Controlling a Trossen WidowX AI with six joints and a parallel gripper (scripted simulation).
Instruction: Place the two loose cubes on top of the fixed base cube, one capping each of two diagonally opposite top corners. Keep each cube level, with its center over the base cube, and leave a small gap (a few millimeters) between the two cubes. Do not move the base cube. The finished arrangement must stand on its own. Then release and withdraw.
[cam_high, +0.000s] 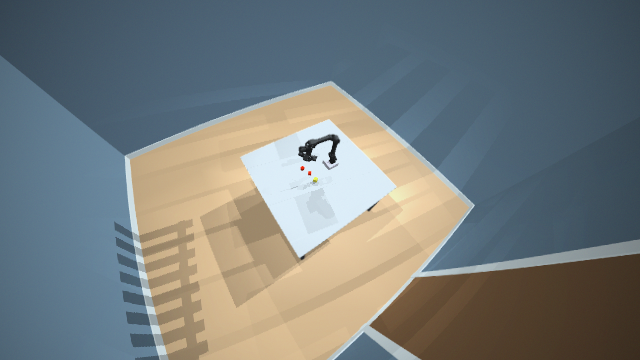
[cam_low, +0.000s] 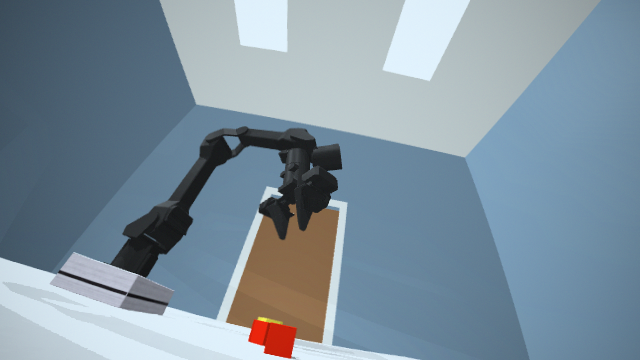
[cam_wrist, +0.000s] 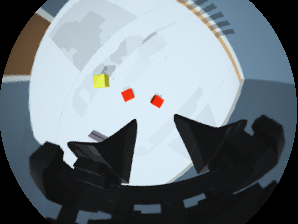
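My gripper tip is 160 mm to the right of the yellow base cube, 150 mm above it and 30 mm past it.
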